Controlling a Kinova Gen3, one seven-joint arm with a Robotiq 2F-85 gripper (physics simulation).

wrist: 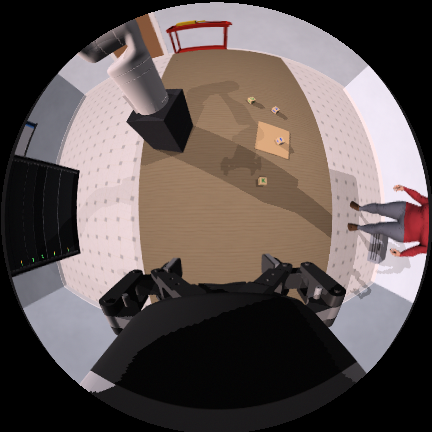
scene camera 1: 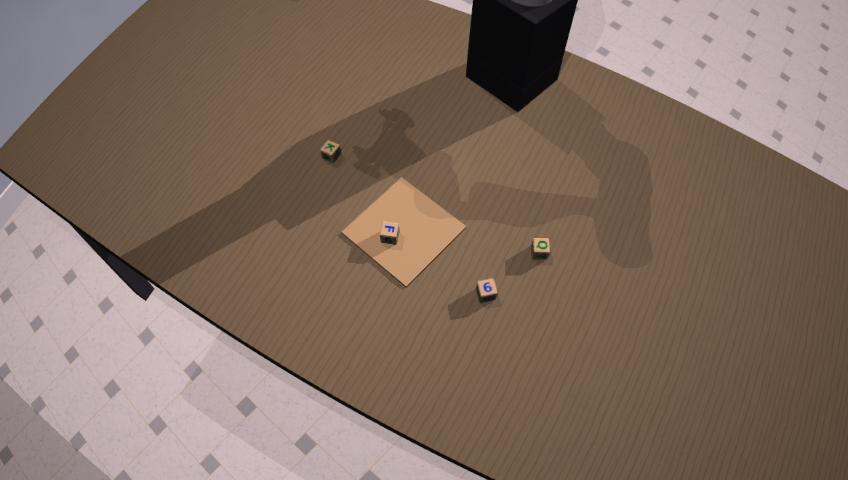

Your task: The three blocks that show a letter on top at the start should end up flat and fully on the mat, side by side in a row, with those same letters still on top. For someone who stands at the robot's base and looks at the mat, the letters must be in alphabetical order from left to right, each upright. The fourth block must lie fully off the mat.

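Pixels of known places: gripper, fingertip midpoint: [wrist: 221,265]; arm's base, link origin: [wrist: 152,102].
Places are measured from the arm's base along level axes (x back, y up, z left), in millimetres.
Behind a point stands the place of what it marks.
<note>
The F block [scene camera 1: 389,232] {x -425, y -196, z 28 mm} [wrist: 280,141] {x -418, y -197, z 12 mm} lies flat on the tan mat [scene camera 1: 431,228] {x -369, y -221, z 67 mm} [wrist: 266,136] {x -367, y -221, z 34 mm}, a little left of its middle in the scene view, blue F on top and turned sideways there. The K block [scene camera 1: 330,151] {x -357, y -200, z -151 mm} [wrist: 262,181] {x -349, y -200, z -164 mm} is off the mat at the upper left, green K on top. The Q block [scene camera 1: 540,248] {x -309, y -200, z 230 mm} [wrist: 251,100] {x -302, y -203, z 215 mm}, green Q on top, is off the mat to the right. The block with a blue 6 on top [scene camera 1: 486,289] {x -415, y -200, z 199 mm} [wrist: 275,109] {x -410, y -202, z 190 mm} lies off the mat, between Q and the mat's lower corner. My gripper [wrist: 221,265] {x -220, y 144, z -337 mm} is open and empty, high above the table and apart from all blocks.
The black robot base [scene camera 1: 514,59] {x -69, y -104, z 26 mm} [wrist: 167,122] {x -56, y -25, z -65 mm} stands on the brown table [scene camera 1: 595,356] {x -401, y -225, z 393 mm} [wrist: 200,215] {x -151, y -226, z -303 mm}, beyond the mat's upper right side in the scene view. Arm shadows cross the table, K and part of the mat. A red stand [wrist: 227,37] and a person [wrist: 417,220] are beyond the table.
</note>
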